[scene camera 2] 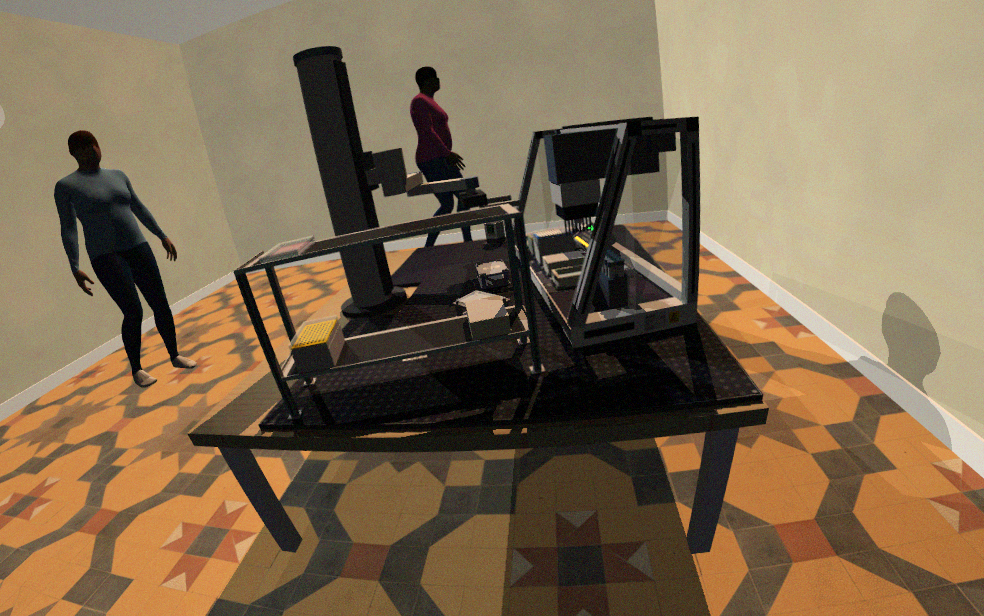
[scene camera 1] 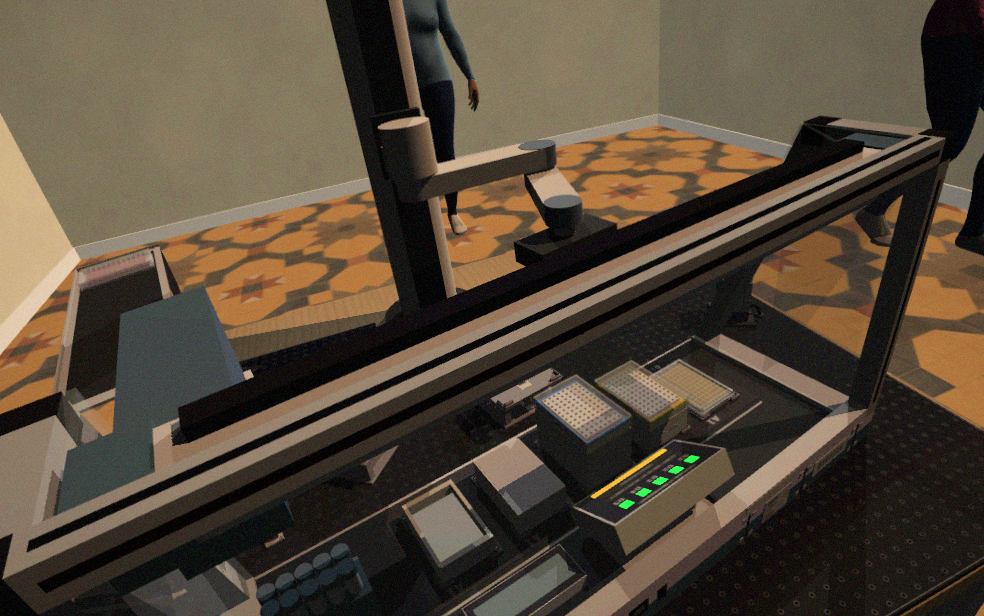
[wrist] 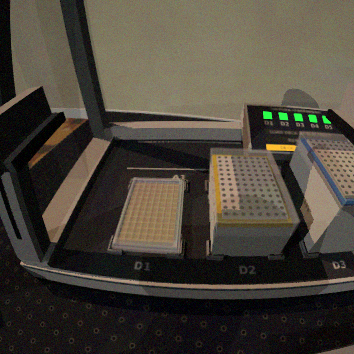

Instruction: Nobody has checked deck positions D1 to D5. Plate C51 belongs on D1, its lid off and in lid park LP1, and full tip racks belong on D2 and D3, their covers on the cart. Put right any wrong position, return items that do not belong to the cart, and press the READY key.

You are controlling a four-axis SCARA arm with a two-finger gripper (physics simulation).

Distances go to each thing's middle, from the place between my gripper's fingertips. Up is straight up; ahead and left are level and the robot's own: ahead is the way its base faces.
Scene:
The peach-tinted well plate point(wrist: 150, 221) is 200 mm below my hand, 80 mm to the left of it and 80 mm ahead of it.

